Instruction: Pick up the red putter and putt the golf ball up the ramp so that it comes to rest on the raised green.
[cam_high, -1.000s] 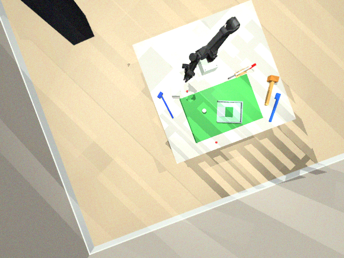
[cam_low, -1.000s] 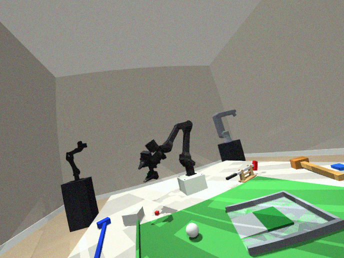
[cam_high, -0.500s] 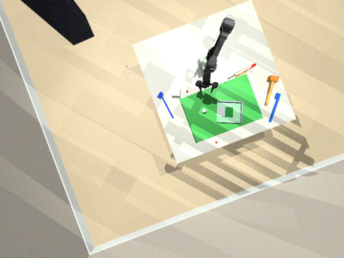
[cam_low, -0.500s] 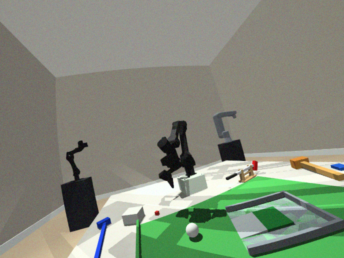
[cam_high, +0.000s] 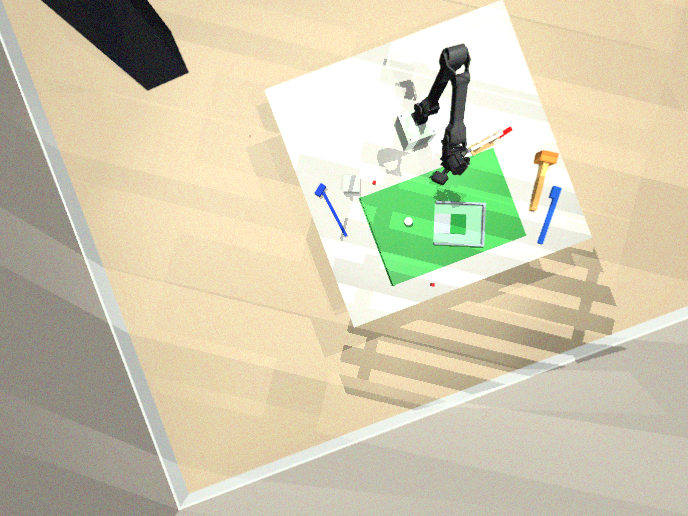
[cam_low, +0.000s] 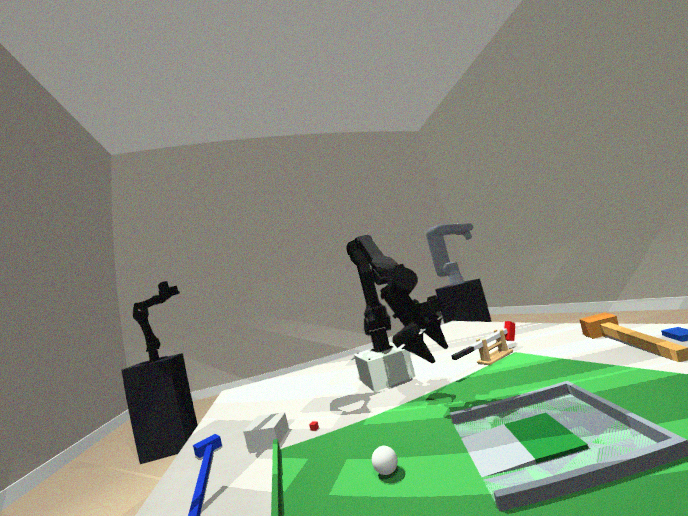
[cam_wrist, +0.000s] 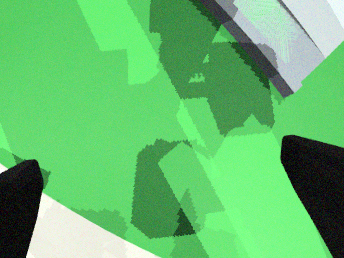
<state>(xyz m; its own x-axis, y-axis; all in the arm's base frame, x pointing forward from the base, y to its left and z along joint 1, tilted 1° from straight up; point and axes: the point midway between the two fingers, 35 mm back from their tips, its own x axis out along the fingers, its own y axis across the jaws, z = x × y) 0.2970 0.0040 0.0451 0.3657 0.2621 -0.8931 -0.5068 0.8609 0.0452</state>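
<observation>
My gripper tip is now 80 mm past the wooden stool, 260 mm to the right of it and 70 mm above it. Also, from my gripper tip: white block: 160 mm behind, 430 mm to the right, 90 mm below; white golf ball: 120 mm ahead, 240 mm to the right, 90 mm below.
</observation>
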